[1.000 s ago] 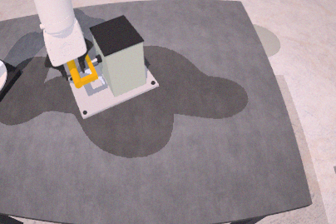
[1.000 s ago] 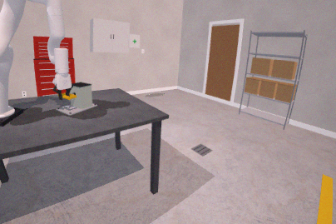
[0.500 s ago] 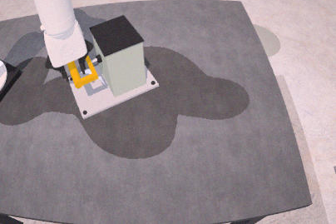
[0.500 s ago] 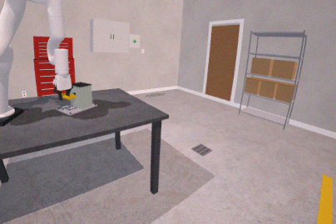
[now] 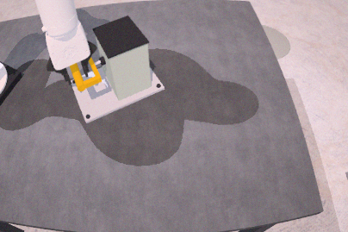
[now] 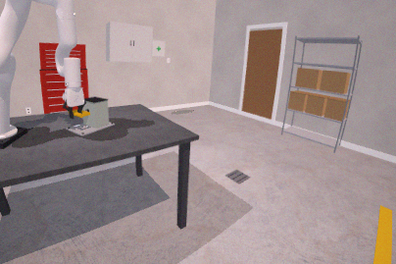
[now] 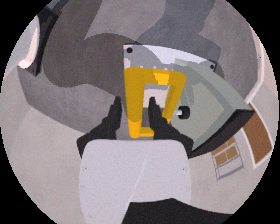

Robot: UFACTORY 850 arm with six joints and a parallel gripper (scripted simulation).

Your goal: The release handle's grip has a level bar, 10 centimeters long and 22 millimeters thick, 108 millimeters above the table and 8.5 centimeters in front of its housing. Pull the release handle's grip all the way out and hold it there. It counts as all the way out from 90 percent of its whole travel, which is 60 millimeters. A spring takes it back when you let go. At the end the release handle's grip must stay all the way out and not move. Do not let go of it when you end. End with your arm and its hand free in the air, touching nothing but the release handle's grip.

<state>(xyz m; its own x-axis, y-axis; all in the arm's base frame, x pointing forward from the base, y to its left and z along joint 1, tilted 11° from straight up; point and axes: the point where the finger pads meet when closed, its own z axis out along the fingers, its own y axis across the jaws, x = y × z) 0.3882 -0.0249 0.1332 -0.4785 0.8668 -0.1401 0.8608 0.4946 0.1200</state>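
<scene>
My gripper is now 80 mm short of the baseplate, 50 mm to the right of it and 100 mm above it.
</scene>
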